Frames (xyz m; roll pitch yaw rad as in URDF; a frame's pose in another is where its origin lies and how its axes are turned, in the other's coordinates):
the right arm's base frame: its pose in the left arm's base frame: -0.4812 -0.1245 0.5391 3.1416 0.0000 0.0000
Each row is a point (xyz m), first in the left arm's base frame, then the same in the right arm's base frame.
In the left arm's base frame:
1: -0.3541 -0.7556 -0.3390
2: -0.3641 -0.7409 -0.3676
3: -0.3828 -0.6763 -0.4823
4: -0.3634 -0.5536 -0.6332
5: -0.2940 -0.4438 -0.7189
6: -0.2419 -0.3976 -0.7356
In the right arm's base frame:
1: 0.1271 0.6311 0.8781
2: 0.1171 0.6164 0.9067
3: 0.0984 0.5518 1.0214
4: 0.1178 0.4291 1.1723
5: 0.1872 0.3193 1.2580
6: 0.2393 0.2731 1.2747

